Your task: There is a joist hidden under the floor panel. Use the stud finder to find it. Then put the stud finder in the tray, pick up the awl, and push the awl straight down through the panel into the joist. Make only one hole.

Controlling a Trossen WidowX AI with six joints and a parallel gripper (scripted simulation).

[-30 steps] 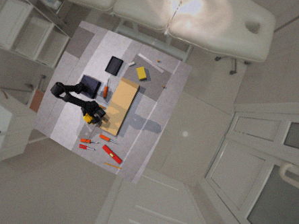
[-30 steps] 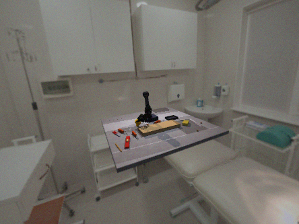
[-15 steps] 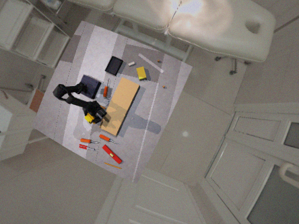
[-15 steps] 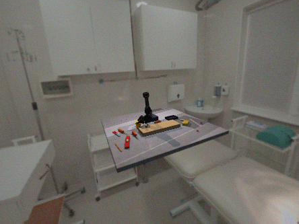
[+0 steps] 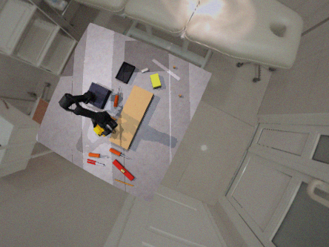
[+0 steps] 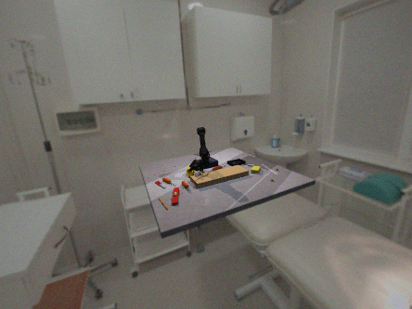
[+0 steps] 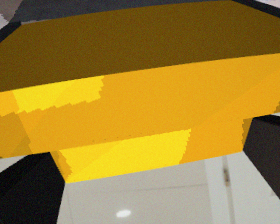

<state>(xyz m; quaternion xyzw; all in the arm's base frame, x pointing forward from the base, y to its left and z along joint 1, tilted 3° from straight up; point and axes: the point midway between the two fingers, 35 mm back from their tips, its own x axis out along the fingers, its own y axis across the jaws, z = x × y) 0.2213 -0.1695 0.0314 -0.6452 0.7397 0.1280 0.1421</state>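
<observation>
Right now the yellow stud finder is 10 mm ahead of my gripper tip and 10 mm below it. From my gripper tip the other things lie so: pencil: 440 mm ahead, 250 mm to the right, 60 mm below; then awl: 20 mm behind, 150 mm to the left, 60 mm below; then red level: 370 mm ahead, 160 mm to the right, 50 mm below.
</observation>
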